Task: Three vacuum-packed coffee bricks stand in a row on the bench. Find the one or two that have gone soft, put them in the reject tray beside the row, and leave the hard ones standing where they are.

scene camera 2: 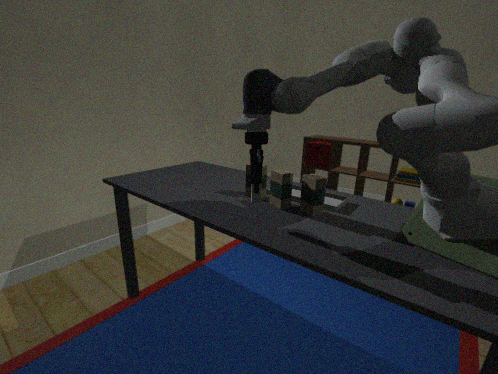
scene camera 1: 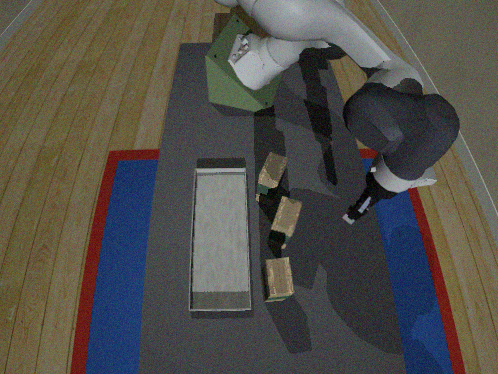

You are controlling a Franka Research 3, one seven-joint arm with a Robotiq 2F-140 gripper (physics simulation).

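Three coffee bricks stand upright in a row on the dark bench. The brick nearest the robot base (scene camera 1: 272,169) (scene camera 2: 313,190), the middle brick (scene camera 1: 287,215) (scene camera 2: 281,187) and the far brick (scene camera 1: 279,277) (scene camera 2: 264,176) have tan tops and green bands. The pale reject tray (scene camera 1: 220,235) (scene camera 2: 334,201) lies beside the row, with no brick in it. My gripper (scene camera 1: 348,219) (scene camera 2: 255,194) is shut and empty, pointing down low over the bench, on the side of the row away from the tray. It stands apart from the bricks in scene camera 1 and partly hides the far brick in scene camera 2.
The arm's green base plate (scene camera 1: 225,82) (scene camera 2: 450,250) is at one end of the bench (scene camera 1: 170,325) (scene camera 2: 165,180). A wooden shelf unit (scene camera 2: 363,165) stands behind the bench. A blue mat with a red border (scene camera 1: 117,250) (scene camera 2: 225,310) lies on the floor underneath.
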